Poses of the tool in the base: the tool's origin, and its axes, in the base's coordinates. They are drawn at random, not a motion.
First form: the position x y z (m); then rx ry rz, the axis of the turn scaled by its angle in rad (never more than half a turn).
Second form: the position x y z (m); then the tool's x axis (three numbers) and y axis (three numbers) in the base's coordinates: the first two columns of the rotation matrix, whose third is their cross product. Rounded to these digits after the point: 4 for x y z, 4 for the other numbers.
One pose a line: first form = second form
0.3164, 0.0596, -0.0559, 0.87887, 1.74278, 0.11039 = 0.3164, 0.0596, -0.0559, -0.0969, 0.6033, -0.7916, 0.4986, 0.7178, 0.4860
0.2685, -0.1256, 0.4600, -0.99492, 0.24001, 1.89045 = 0.2685, -0.1256, 0.4600, -0.2157, 0.6562, -0.7231, -0.8160, -0.5278, -0.2355
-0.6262, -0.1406, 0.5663, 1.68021, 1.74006, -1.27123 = -0.6262, -0.1406, 0.5663, -0.1925, 0.5658, -0.8018, 0.9358, -0.1400, -0.3235
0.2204, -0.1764, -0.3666, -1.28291, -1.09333, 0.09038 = 0.2204, -0.1764, -0.3666, 0.5282, 0.6030, 0.5978, 0.4967, 0.3516, -0.7935
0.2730, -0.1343, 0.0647, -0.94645, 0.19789, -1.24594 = 0.2730, -0.1343, 0.0647, 0.3561, -0.8658, 0.3516, 0.7142, 0.0095, -0.6999
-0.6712, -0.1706, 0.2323, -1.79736, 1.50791, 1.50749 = -0.6712, -0.1706, 0.2323, -0.1332, -0.4887, -0.8622, -0.8624, -0.3716, 0.3438
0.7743, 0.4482, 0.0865, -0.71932, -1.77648, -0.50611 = 0.7743, 0.4482, 0.0865, -0.2156, 0.2213, 0.9511, 0.6893, 0.7244, -0.0123
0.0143, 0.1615, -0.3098, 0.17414, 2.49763, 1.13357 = 0.0143, 0.1615, -0.3098, -0.9160, 0.2688, -0.2980, -0.0473, 0.6650, 0.7453
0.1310, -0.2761, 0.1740, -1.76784, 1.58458, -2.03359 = 0.1310, -0.2761, 0.1740, -0.3603, -0.5835, 0.7278, -0.5631, -0.4860, -0.6683
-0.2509, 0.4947, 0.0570, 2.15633, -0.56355, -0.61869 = -0.2509, 0.4947, 0.0570, 0.7806, -0.5778, -0.2384, -0.1835, -0.5765, 0.7962
